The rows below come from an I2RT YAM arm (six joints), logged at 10 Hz.
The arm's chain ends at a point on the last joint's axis. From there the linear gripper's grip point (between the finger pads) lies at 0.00 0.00 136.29 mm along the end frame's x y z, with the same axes.
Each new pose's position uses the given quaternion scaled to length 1; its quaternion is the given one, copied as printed.
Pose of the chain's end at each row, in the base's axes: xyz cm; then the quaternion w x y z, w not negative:
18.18 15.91 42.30 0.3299 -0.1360 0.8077 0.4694
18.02 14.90 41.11 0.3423 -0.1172 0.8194 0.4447
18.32 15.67 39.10 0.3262 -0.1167 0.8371 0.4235
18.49 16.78 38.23 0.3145 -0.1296 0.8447 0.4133
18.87 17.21 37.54 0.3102 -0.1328 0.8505 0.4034
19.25 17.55 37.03 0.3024 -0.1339 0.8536 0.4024
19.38 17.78 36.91 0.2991 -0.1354 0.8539 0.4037
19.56 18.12 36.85 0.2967 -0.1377 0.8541 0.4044
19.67 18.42 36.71 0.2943 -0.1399 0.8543 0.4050
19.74 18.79 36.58 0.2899 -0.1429 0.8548 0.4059
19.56 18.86 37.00 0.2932 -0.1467 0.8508 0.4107
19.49 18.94 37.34 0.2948 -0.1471 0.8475 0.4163
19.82 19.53 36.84 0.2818 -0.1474 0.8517 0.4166
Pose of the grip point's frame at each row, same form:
23.70 27.47 37.64 0.3299 -0.1360 0.8077 0.4694
24.24 25.93 36.06 0.3423 -0.1172 0.8194 0.4447
24.42 26.37 33.26 0.3262 -0.1167 0.8371 0.4235
24.27 27.41 31.95 0.3145 -0.1296 0.8447 0.4133
24.60 27.69 30.97 0.3102 -0.1328 0.8505 0.4034
24.82 28.02 30.31 0.3024 -0.1339 0.8536 0.4024
24.85 28.28 30.16 0.2991 -0.1354 0.8539 0.4037
24.95 28.65 30.08 0.2967 -0.1377 0.8541 0.4044
24.98 28.97 29.91 0.2943 -0.1399 0.8543 0.4050
24.91 29.38 29.73 0.2899 -0.1429 0.8548 0.4059
24.72 29.56 30.31 0.2932 -0.1467 0.8508 0.4107
24.63 29.74 30.80 0.2948 -0.1471 0.8475 0.4163
24.69 30.33 30.11 0.2818 -0.1474 0.8517 0.4166

